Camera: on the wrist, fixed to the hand. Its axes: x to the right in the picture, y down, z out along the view.
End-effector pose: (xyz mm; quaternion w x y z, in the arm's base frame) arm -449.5 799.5 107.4 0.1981 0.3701 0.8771 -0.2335
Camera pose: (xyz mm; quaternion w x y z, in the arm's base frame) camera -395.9 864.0 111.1 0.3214 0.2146 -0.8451 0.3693
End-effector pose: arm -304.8 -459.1 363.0 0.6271 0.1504 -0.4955 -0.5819
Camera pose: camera -235.5 -448.1 409.2 0.1510 0.7047 -0.1950 -0.6653
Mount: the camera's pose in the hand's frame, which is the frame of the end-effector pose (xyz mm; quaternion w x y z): -0.7 78.6 -29.5 0.6844 0.2030 0.2625 -0.6492
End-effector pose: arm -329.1 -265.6 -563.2 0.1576 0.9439 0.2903 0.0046
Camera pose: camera -289.7 -318.7 -511.5 0.1570 -0.4883 -0.8537 -0.0897
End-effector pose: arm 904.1 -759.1 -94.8 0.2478 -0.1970 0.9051 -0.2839
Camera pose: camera 871.2 -686.6 -121.5 0.2123 0.5976 -0.4990 0.5906
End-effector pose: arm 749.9 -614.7 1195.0 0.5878 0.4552 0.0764 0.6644
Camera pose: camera 673.4 -625.9 1227.8 0.7212 0.2069 0.6370 0.1771
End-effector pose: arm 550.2 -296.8 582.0 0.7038 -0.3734 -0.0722 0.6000
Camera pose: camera 504.1 -310.3 513.2 0.9660 -0.2233 0.0147 -0.1296
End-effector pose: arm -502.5 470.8 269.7 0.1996 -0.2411 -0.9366 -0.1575
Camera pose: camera -452.7 524.5 310.7 0.3292 0.5249 -0.7771 -0.1105
